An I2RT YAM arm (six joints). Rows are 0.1 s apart.
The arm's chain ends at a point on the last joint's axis. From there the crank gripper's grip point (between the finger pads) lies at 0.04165 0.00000 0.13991 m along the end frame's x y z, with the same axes.
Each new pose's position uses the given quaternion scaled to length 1; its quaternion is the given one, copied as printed.
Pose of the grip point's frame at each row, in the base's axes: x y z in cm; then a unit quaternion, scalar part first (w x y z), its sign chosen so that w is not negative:
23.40 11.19 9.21 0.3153 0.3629 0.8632 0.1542
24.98 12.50 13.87 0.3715 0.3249 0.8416 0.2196
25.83 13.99 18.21 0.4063 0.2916 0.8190 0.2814
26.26 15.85 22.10 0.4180 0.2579 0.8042 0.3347
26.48 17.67 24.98 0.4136 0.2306 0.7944 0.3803
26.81 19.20 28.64 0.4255 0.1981 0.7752 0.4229
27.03 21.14 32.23 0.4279 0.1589 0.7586 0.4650
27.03 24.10 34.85 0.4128 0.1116 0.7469 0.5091
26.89 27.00 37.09 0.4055 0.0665 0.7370 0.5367
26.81 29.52 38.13 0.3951 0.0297 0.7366 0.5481
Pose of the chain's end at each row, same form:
16.46 7.65 21.55 0.3153 0.3629 0.8632 0.1542
16.37 7.75 24.66 0.3715 0.3249 0.8416 0.2196
16.30 7.91 27.45 0.4063 0.2916 0.8190 0.2814
16.59 8.44 30.15 0.4180 0.2579 0.8042 0.3347
17.13 9.05 32.14 0.4136 0.2306 0.7944 0.3803
17.57 9.61 34.61 0.4255 0.1981 0.7752 0.4229
18.31 10.51 37.14 0.4279 0.1589 0.7586 0.4650
19.45 12.30 38.91 0.4128 0.1116 0.7469 0.5091
20.29 14.47 40.61 0.4055 0.0665 0.7370 0.5367
21.07 16.56 41.64 0.3951 0.0297 0.7366 0.5481

